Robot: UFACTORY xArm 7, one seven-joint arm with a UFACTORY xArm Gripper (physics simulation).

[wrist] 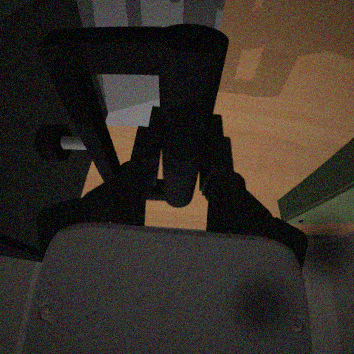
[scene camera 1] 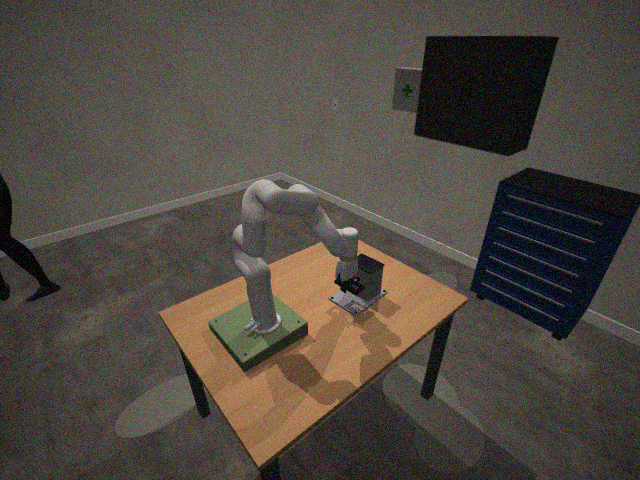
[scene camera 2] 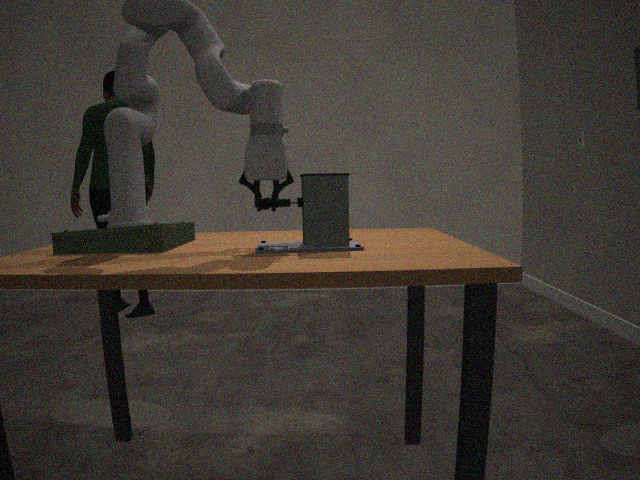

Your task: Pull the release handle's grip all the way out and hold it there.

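Note:
The release handle [scene camera 2: 283, 203] [wrist: 115, 47] is a black frame on the side of an upright grey box [scene camera 1: 373, 277] [scene camera 2: 325, 211]. Its grip [wrist: 192, 75] is the round bar on the side away from the box. A short stretch of pale rod [scene camera 2: 294, 202] [wrist: 74, 143] shows between the handle and the collar on the box. My gripper [scene camera 1: 349, 285] [scene camera 2: 266, 204] [wrist: 183, 126] points down and is shut on the grip, one finger on each side of the bar. The fingertips are dark and partly merge with the handle in the wrist view.
The box stands on a light metal plate [scene camera 1: 365, 304] [scene camera 2: 281, 247] fixed on the wooden table [scene camera 1: 232, 403] [scene camera 2: 403, 258]. The arm's green base block [scene camera 1: 232, 322] [scene camera 2: 118, 240] [wrist: 325, 200] lies beyond the handle's grip side. A person [scene camera 1: 20, 253] [scene camera 2: 95, 149] stands behind the table.

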